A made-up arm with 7 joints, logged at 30 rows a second.
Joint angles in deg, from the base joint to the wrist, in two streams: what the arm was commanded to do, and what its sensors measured. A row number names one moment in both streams.
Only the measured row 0 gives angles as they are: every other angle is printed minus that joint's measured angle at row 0.
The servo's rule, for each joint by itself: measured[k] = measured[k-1] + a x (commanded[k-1-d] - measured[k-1]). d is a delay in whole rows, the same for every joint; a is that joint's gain. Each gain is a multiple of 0.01, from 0.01 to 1. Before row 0 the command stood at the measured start. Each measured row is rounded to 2 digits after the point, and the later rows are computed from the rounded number. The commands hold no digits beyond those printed.
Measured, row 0:
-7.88, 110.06, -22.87, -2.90, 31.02, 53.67, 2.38
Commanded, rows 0 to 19:
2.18, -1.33, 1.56, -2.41, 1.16, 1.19, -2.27
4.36, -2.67, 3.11, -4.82, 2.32, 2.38, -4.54
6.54, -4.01, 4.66, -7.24, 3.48, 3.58, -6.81
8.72, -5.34, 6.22, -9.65, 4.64, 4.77, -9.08
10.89, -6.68, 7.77, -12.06, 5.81, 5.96, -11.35
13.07, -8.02, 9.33, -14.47, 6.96, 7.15, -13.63
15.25, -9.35, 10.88, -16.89, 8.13, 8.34, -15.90
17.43, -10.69, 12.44, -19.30, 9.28, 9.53, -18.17
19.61, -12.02, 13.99, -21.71, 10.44, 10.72, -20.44
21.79, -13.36, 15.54, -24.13, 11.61, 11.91, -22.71
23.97, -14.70, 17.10, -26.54, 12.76, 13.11, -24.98
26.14, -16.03, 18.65, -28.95, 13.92, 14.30, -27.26
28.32, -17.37, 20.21, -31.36, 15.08, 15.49, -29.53
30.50, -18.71, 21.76, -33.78, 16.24, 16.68, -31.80
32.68, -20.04, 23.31, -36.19, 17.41, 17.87, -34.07
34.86, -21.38, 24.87, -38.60, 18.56, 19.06, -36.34
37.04, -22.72, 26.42, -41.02, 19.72, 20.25, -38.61
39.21, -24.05, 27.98, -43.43, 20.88, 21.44, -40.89
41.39, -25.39, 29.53, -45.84, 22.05, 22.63, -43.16
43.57, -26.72, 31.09, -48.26, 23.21, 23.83, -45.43
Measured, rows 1 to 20:
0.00, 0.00, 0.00, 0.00, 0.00, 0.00, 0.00
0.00, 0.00, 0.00, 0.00, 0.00, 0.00, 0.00
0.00, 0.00, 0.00, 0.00, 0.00, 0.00, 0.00
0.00, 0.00, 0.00, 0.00, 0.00, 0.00, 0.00
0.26, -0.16, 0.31, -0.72, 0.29, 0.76, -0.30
0.75, -0.46, 0.87, -1.95, 0.80, 1.80, -0.85
1.44, -0.89, 1.63, -3.54, 1.47, 2.94, -1.62
2.31, -1.42, 2.55, -5.37, 2.26, 4.11, -2.59
3.34, -2.05, 3.59, -7.38, 3.15, 5.29, -3.73
4.51, -2.77, 4.74, -9.51, 4.10, 6.48, -5.02
5.80, -3.56, 5.97, -11.72, 5.11, 7.67, -6.43
7.20, -4.42, 7.26, -13.99, 6.15, 8.86, -7.96
8.69, -5.33, 8.61, -16.31, 7.22, 10.05, -9.58
10.26, -6.29, 10.00, -18.66, 8.32, 11.24, -11.29
11.91, -7.30, 11.42, -21.02, 9.43, 12.44, -13.07
13.62, -8.35, 12.87, -23.40, 10.55, 13.63, -14.91
15.38, -9.43, 14.34, -25.79, 11.68, 14.82, -16.81
17.19, -10.54, 15.82, -28.19, 12.82, 16.01, -18.76
19.05, -11.68, 17.32, -30.59, 13.97, 17.20, -20.75
20.95, -12.84, 18.83, -32.99, 15.12, 18.39, -22.78
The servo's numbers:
d 4
a 0.12 0.12 0.20 0.30 0.25 0.64 0.13

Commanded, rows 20 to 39:
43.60, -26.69, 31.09, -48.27, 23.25, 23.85, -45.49
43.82, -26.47, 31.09, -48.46, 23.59, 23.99, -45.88
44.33, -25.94, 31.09, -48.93, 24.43, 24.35, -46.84
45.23, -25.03, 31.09, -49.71, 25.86, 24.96, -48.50
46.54, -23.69, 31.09, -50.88, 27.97, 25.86, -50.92
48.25, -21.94, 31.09, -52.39, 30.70, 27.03, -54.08
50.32, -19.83, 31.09, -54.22, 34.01, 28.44, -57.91
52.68, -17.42, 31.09, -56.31, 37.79, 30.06, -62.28
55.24, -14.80, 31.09, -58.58, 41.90, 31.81, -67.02
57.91, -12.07, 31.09, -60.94, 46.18, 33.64, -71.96
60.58, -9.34, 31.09, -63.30, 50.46, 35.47, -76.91
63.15, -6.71, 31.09, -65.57, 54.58, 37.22, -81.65
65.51, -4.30, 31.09, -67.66, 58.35, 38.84, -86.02
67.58, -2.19, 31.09, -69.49, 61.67, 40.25, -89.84
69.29, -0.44, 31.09, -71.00, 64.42, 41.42, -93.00
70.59, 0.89, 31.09, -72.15, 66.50, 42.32, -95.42
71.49, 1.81, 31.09, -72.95, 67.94, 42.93, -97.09
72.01, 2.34, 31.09, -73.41, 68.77, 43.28, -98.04
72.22, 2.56, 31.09, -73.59, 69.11, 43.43, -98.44
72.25, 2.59, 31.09, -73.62, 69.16, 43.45, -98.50
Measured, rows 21 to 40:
22.88, -14.03, 20.35, -35.40, 16.27, 19.58, -24.84
24.84, -15.23, 21.88, -37.81, 17.42, 20.77, -26.93
26.83, -16.45, 23.41, -40.22, 18.58, 21.96, -29.04
28.84, -17.68, 24.95, -42.63, 19.74, 23.16, -31.17
30.61, -18.76, 26.18, -44.32, 20.62, 23.60, -33.03
32.20, -19.69, 27.16, -45.56, 21.36, 23.85, -34.70
33.66, -20.44, 27.95, -46.57, 22.13, 24.17, -36.28
35.05, -20.99, 28.58, -47.51, 23.06, 24.68, -37.87
36.43, -21.31, 29.08, -48.52, 24.29, 25.44, -39.57
37.85, -21.39, 29.48, -49.68, 25.89, 26.46, -41.46
39.35, -21.20, 29.80, -51.04, 27.92, 27.73, -43.60
40.95, -20.75, 30.06, -52.62, 30.39, 29.22, -46.03
42.66, -20.04, 30.27, -54.41, 33.27, 30.88, -48.76
44.49, -19.08, 30.43, -56.37, 36.50, 32.65, -51.78
46.42, -17.91, 30.56, -58.45, 39.99, 34.45, -55.05
48.43, -16.57, 30.67, -60.59, 43.64, 36.22, -58.51
50.48, -15.10, 30.75, -62.71, 47.32, 37.90, -62.09
52.53, -13.55, 30.82, -64.74, 50.91, 39.40, -65.70
54.54, -11.98, 30.87, -66.62, 54.29, 40.69, -69.25
56.47, -10.44, 30.91, -68.28, 57.34, 41.73, -72.65

